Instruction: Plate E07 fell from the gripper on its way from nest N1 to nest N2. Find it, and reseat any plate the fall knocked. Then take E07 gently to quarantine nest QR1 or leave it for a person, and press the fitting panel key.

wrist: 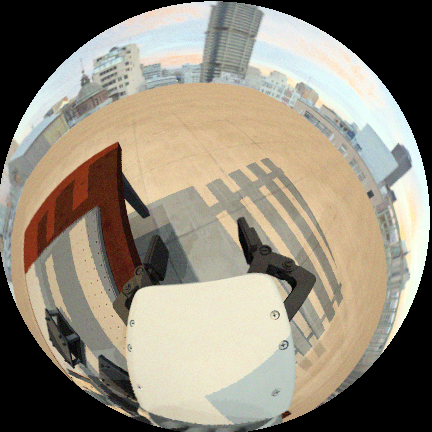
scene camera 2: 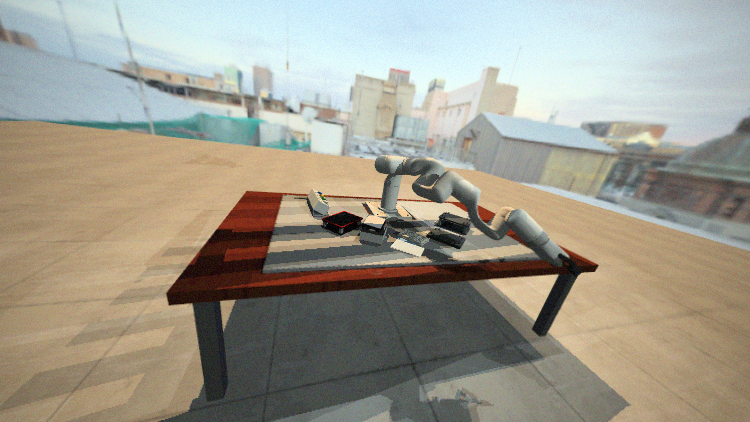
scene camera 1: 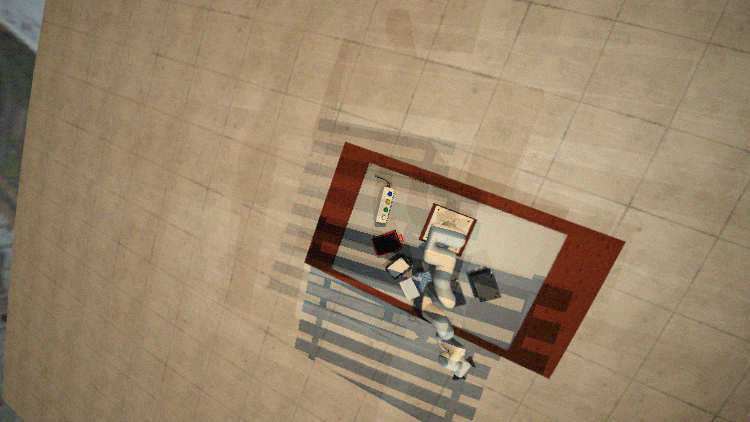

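Pixels of known places: gripper, fingertip midpoint: [wrist: 198, 236] [scene camera 2: 567, 269] [scene camera 1: 468, 371]; arm's base at its link origin: [scene camera 2: 387, 208].
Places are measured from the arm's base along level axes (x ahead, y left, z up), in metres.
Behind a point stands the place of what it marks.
My gripper [scene camera 1: 468, 370] {x 0.654, y 0.562, z 0.062 m} [scene camera 2: 569, 264] {x 0.654, y 0.562, z 0.062 m} [wrist: 198, 236] {x 0.654, y 0.562, z 0.062 m} is open and empty, out past the table's long edge. A bluish plate-like piece [scene camera 1: 422, 279] {x 0.358, y 0.047, z -0.003 m} [scene camera 2: 414, 237] {x 0.367, y 0.071, z -0.003 m} lies on the mat near the arm, partly hidden by it in the first scene view. A flat white piece [scene camera 1: 409, 288] {x 0.458, y 0.013, z -0.006 m} [scene camera 2: 408, 246] {x 0.453, y 0.022, z -0.006 m} lies beside it. Two dark nests stand on the mat: one [scene camera 1: 484, 284] {x 0.161, y 0.342, z 0.039 m} [scene camera 2: 453, 223] {x 0.127, y 0.376, z -0.008 m} [wrist: 64, 332] and another [scene camera 1: 458, 292] {x 0.298, y 0.267, z 0.000 m} [scene camera 2: 445, 237] {x 0.344, y 0.234, z 0.000 m} [wrist: 115, 372]. A black tray with a red rim [scene camera 1: 375, 249] {x 0.357, y -0.305, z 0.027 m} [scene camera 2: 335, 229] {x 0.341, y -0.296, z -0.009 m} stands farther along. No label is readable, so I cannot tell which piece is E07.
A white key panel [scene camera 1: 382, 203] {x 0.076, y -0.417, z 0.065 m} [scene camera 2: 316, 203] {x 0.187, y -0.405, z 0.052 m} with coloured keys stands near the mat's far end. A grey box with a pale top [scene camera 1: 399, 267] {x 0.357, y -0.119, z 0.059 m} [scene camera 2: 373, 223] {x 0.392, y -0.135, z 0.059 m} stands beside the red-rimmed tray. The red-brown table [scene camera 1: 587, 262] {x -0.252, y 0.741, z -0.027 m} [scene camera 2: 220, 262] {x 0.618, y -0.642, z -0.027 m} [wrist: 111, 170] {x 0.460, y 0.821, z -0.027 m} has its edge beside my gripper.
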